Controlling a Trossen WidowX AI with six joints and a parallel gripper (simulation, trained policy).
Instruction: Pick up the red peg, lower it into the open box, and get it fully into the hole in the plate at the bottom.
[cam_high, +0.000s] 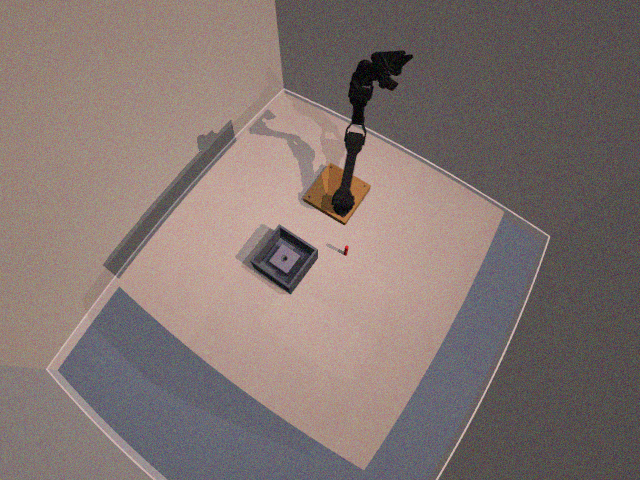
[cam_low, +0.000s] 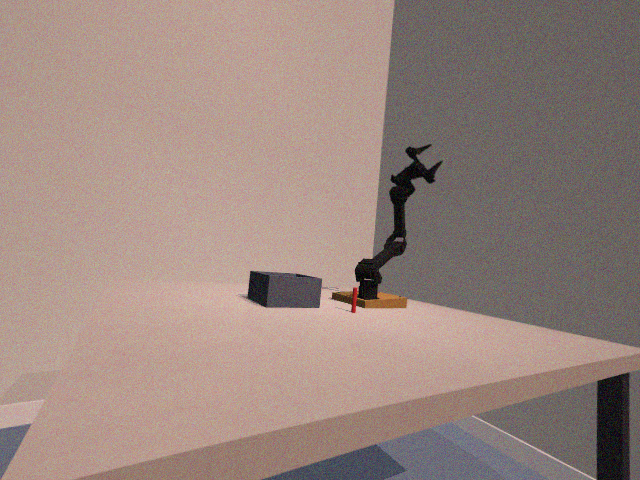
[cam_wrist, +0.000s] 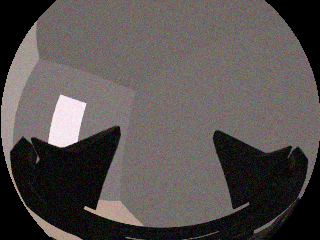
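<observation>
Now: gripper tip 440 mm short of the red peg, 160 mm to the right of it and 640 mm above it. From my gripper tip the other things lie so: dark box 640 mm ahead, 10 mm to the left, 650 mm below.
</observation>
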